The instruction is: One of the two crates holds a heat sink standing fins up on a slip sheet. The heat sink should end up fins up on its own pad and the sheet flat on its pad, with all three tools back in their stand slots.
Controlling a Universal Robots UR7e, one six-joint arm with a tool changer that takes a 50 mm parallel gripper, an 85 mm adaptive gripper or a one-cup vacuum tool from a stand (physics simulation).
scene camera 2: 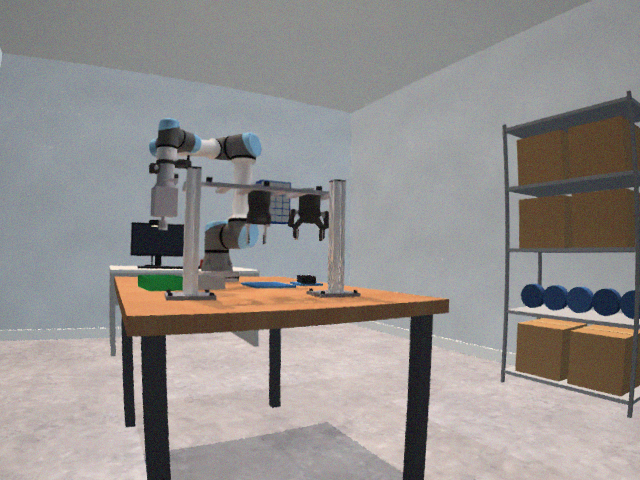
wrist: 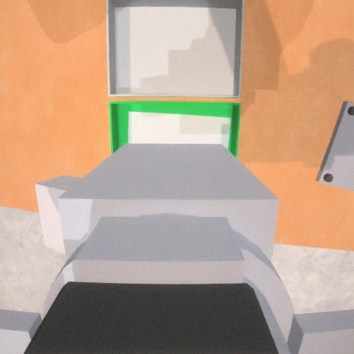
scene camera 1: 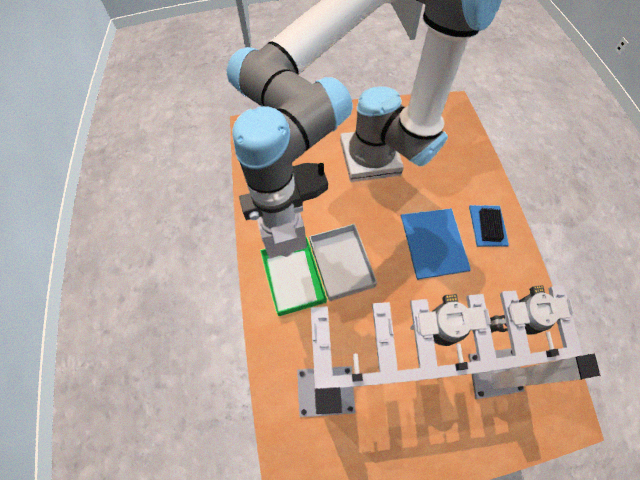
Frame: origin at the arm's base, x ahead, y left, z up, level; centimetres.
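Seen in the pictures: hand, its tool point: [scene camera 2: 165, 177]; arm's base, origin of its link: [scene camera 2: 217, 271] [scene camera 1: 372, 149].
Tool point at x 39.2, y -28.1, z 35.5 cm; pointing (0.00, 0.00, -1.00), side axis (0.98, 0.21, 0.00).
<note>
Pixels of each thing's top centre, then the offset from my tool point to it. "*": a spot on its surface instead.
- black heat sink, centre of its top: [scene camera 1: 493, 222] [scene camera 2: 306, 275] dx -9.9, dy +61.3, dz -36.1 cm
- small blue pad, a spot on its surface: [scene camera 1: 476, 228] * dx -9.8, dy +56.7, dz -39.1 cm
- white slip sheet, centre of its top: [scene camera 1: 291, 280] dx +0.6, dy -0.5, dz -39.6 cm
- green crate, centre of its top: [scene camera 1: 292, 273] [scene camera 2: 161, 276] dx +0.0, dy +0.0, dz -35.8 cm
- larger blue pad, a spot on its surface: [scene camera 1: 436, 253] [scene camera 2: 268, 284] * dx -3.0, dy +41.9, dz -39.1 cm
- vacuum tool, centre of its top: [scene camera 1: 276, 201] [scene camera 2: 165, 176] dx -1.1, dy +0.0, dz +0.4 cm
- grey crate, centre of its top: [scene camera 1: 342, 258] [scene camera 2: 199, 276] dx -3.0, dy +14.0, dz -35.8 cm
The black heat sink [scene camera 1: 491, 225] [scene camera 2: 306, 279] stands with its ribbed side up on the small blue pad [scene camera 1: 476, 228]. The white slip sheet [scene camera 1: 292, 281] [wrist: 175, 125] lies in the green crate [scene camera 1: 302, 306] [scene camera 2: 160, 282] [wrist: 175, 107]. The larger blue pad [scene camera 1: 436, 253] [scene camera 2: 266, 284] is bare. My arm carries the vacuum tool [scene camera 1: 283, 240] [scene camera 2: 162, 225], high above the green crate's rear part, cup downward and holding nothing visible. In the wrist view its body hides part of the crate. The parallel gripper [scene camera 1: 453, 320] [scene camera 2: 258, 206] and adaptive gripper [scene camera 1: 540, 310] [scene camera 2: 309, 209] hang in the stand.
The grey crate [scene camera 1: 356, 292] [scene camera 2: 211, 282] [wrist: 112, 50] stands empty right beside the green one. The tool stand [scene camera 1: 403, 376] [scene camera 2: 336, 237] crosses the table's front; its left slot is empty. The arm's base [scene camera 1: 373, 149] is at the back.
</note>
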